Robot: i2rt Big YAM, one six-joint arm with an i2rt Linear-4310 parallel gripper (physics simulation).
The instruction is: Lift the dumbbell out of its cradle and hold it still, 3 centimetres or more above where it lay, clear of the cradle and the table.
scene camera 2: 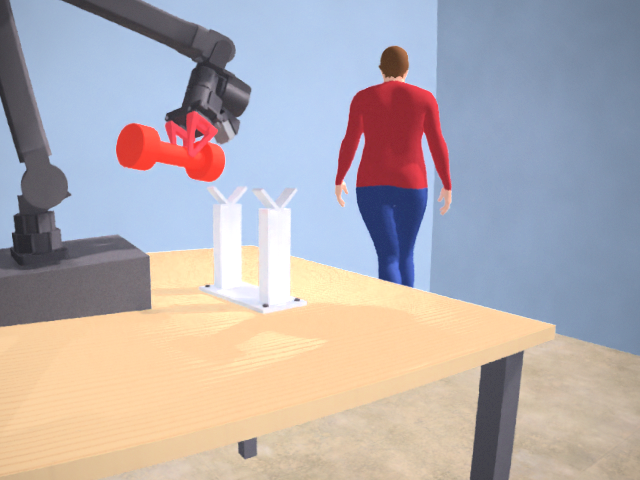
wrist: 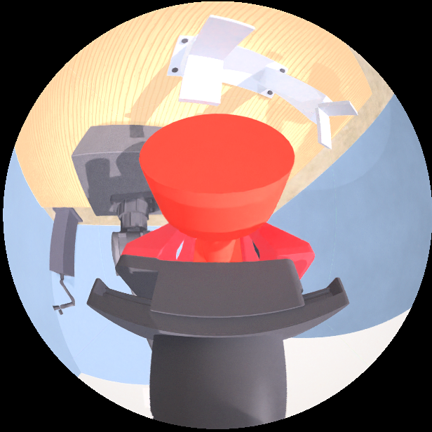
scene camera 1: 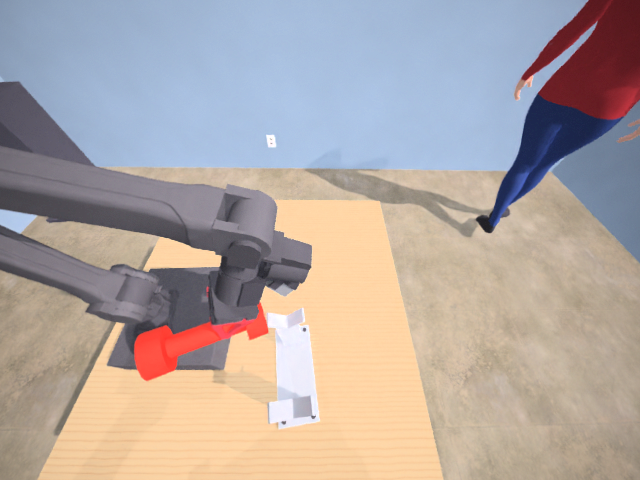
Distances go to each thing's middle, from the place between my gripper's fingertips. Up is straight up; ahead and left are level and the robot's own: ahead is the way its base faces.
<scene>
My gripper is now 20 mm past the red dumbbell (scene camera 2: 139, 147), 10 mm to the left of it and 10 mm below it. Round my hand: white cradle (scene camera 2: 273, 293): 110 mm ahead, 50 mm to the right, 160 mm below.
</scene>
